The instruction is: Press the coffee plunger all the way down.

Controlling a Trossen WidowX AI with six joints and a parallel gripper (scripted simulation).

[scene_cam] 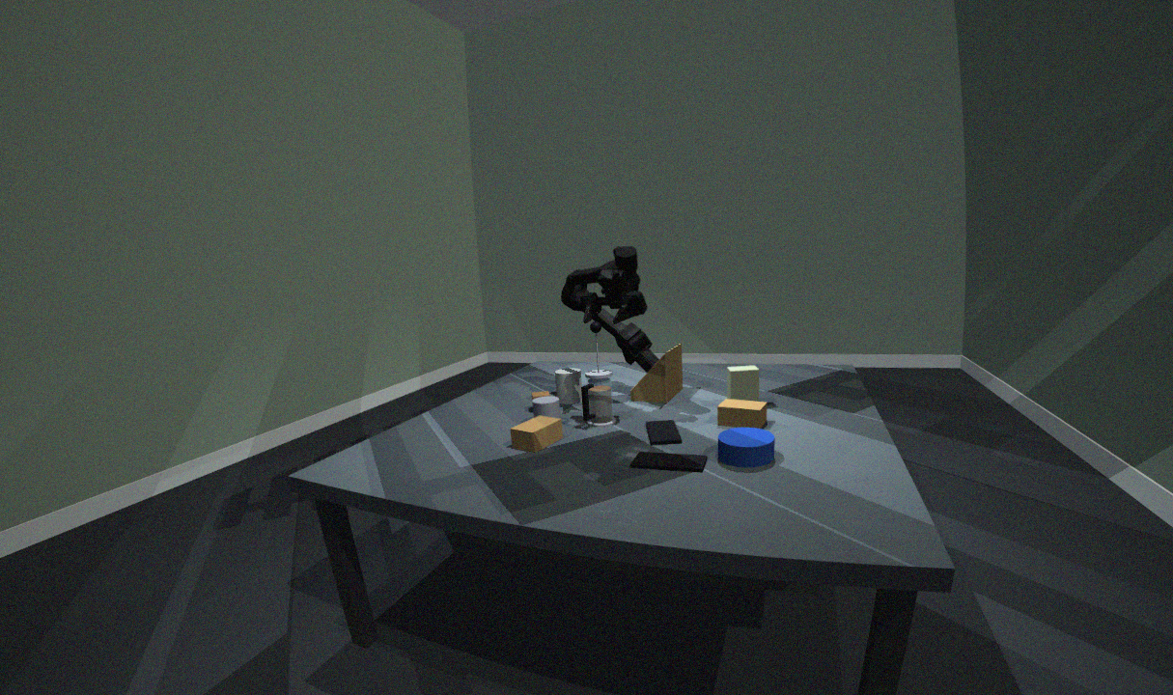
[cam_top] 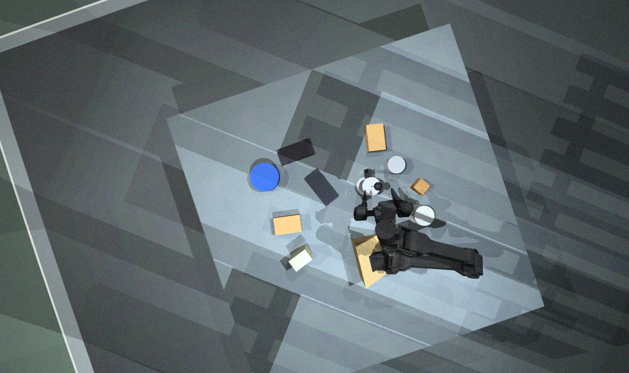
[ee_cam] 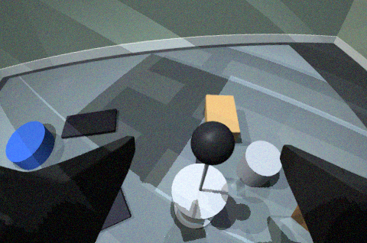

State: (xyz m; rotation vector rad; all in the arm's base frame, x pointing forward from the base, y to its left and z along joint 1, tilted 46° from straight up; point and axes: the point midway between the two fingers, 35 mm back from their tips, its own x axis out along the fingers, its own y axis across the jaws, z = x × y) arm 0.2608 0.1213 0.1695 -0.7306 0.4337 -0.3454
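My gripper tip is now 3 cm short of the coffee press, 1 cm to the left of it and 14 cm above it. Also, from my gripper tip: pale block: 21 cm behind, 33 cm to the left, 21 cm below; orange cube: 4 cm behind, 23 cm to the right, 24 cm below.
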